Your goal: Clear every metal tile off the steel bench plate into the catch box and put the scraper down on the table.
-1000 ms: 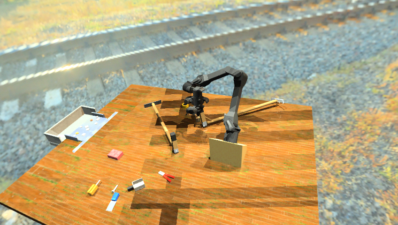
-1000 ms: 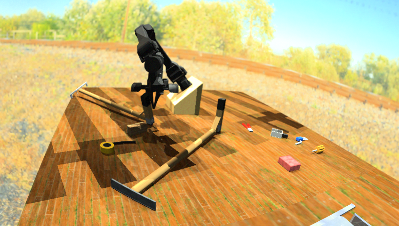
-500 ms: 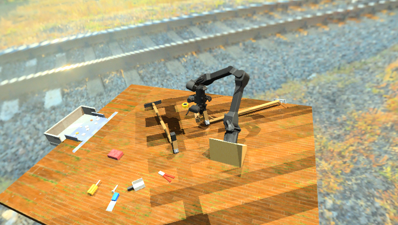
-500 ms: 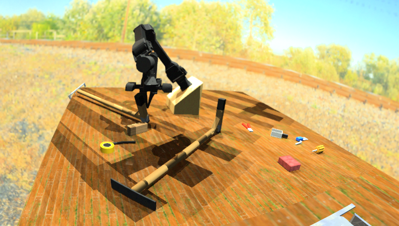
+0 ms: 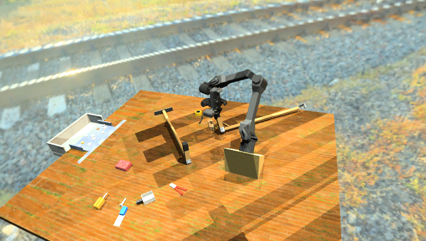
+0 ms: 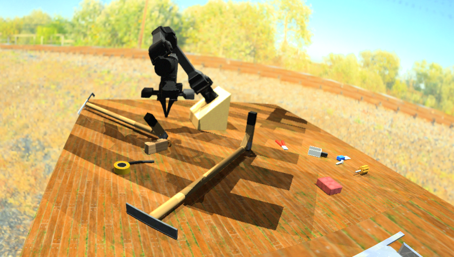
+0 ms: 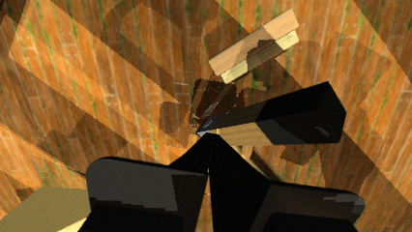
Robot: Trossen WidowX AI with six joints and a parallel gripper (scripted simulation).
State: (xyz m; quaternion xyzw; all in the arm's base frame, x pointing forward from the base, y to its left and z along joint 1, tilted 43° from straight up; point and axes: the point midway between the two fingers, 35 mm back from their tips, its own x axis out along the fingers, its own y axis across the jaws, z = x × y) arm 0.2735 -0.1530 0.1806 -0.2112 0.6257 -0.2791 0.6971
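The long scraper is 25 cm ahead of my gripper tip, 12 cm to the left of it and 4 cm below it. Also, from my gripper tip: long pole tool (21 cm behind, 23 cm to the right, 5 cm below); wooden block (6 cm ahead, 4 cm to the right, 8 cm below); yellow tape roll (22 cm ahead, 15 cm to the right, 9 cm below).
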